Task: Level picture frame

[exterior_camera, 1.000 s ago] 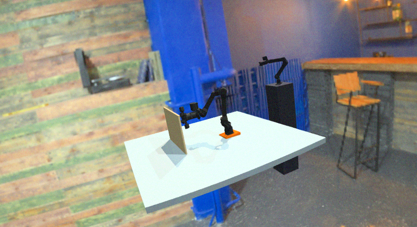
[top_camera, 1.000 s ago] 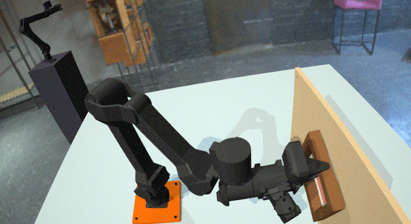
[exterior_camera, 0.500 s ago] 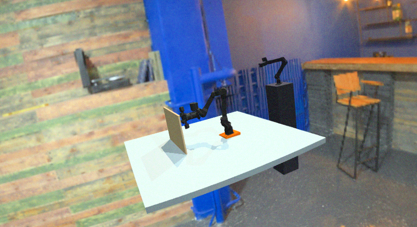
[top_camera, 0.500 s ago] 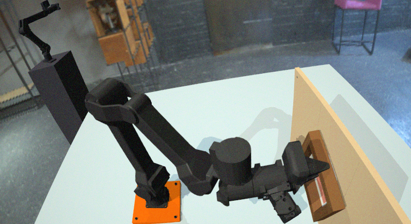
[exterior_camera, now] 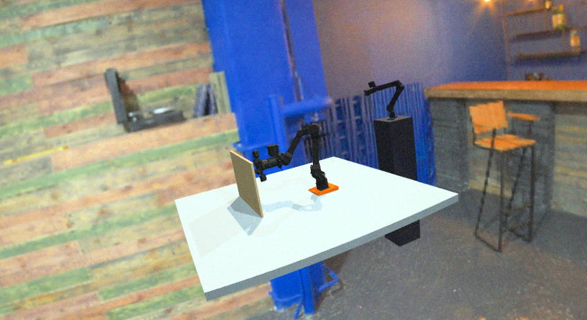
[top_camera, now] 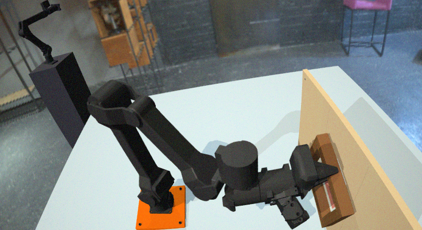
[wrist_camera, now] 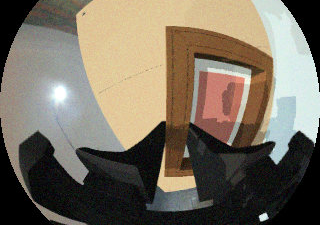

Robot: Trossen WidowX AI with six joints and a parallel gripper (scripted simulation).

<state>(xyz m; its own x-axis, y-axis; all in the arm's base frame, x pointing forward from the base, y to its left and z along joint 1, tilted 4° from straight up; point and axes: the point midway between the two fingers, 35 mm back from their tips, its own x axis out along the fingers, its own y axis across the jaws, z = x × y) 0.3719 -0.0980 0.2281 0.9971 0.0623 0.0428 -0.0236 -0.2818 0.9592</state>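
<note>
Right now my gripper tip is 10 mm to the right of the brown picture frame and 50 mm above it. Round my gripper tip: tan wall board (10 mm ahead, 20 mm to the left, 60 mm below).
</note>
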